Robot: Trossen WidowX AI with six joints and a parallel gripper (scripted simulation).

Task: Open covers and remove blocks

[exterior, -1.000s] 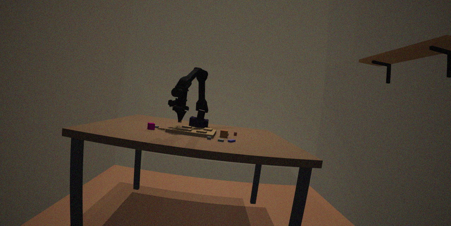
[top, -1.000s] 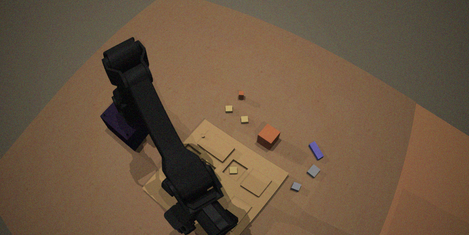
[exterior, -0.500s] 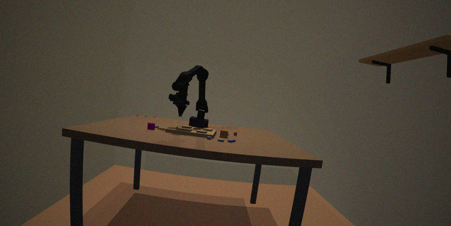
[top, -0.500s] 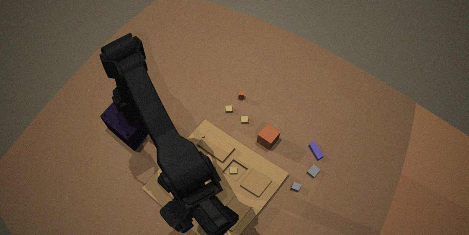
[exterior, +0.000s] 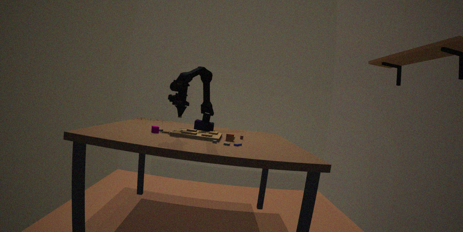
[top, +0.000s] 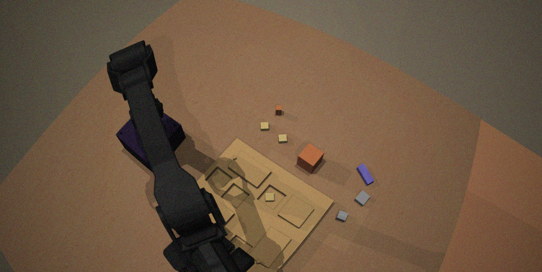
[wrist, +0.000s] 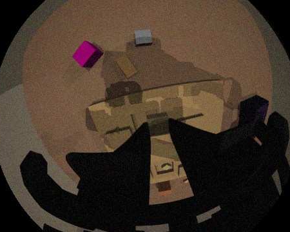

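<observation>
Right now my gripper tip is 14 cm to the right of the tan puzzle board, 9 cm above it and 3 cm past it. Also, from my gripper tip: grey block 13 cm to the right, 11 cm below; magenta cube 11 cm to the right, 11 cm ahead, 9 cm below; orange cube 33 cm to the left, 9 cm below, 3 cm behind.
</observation>
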